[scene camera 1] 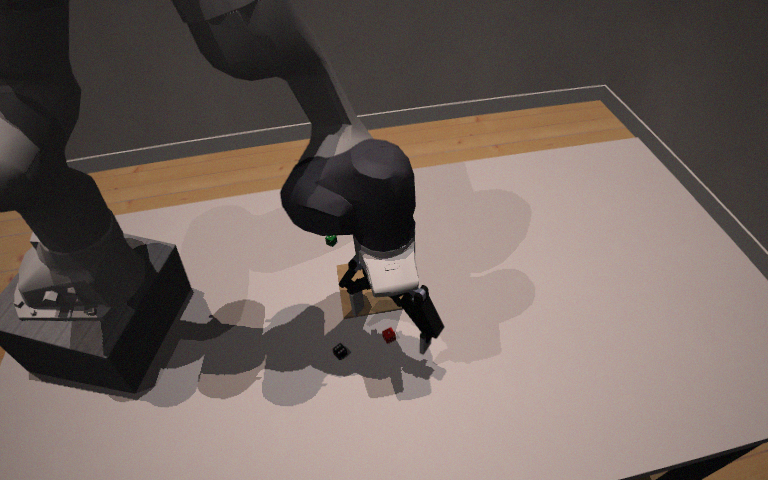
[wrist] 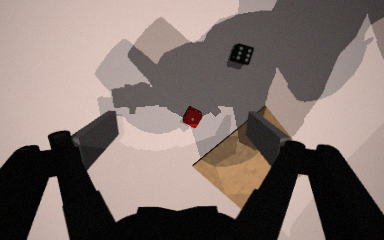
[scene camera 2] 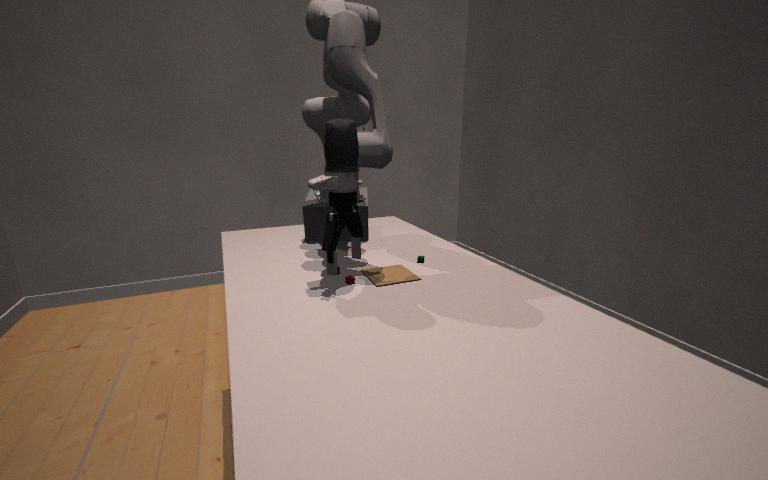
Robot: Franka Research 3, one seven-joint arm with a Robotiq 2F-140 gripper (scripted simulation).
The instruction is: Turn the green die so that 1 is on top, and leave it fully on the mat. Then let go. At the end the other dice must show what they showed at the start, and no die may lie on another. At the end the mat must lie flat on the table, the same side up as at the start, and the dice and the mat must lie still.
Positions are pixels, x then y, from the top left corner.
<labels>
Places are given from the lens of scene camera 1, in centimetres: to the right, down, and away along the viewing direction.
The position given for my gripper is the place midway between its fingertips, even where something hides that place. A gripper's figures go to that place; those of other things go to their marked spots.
my gripper (scene camera 1: pixel 390 328): 1, 16, 84
tan mat (scene camera 1: pixel 373 305): -2, 14, 94
</labels>
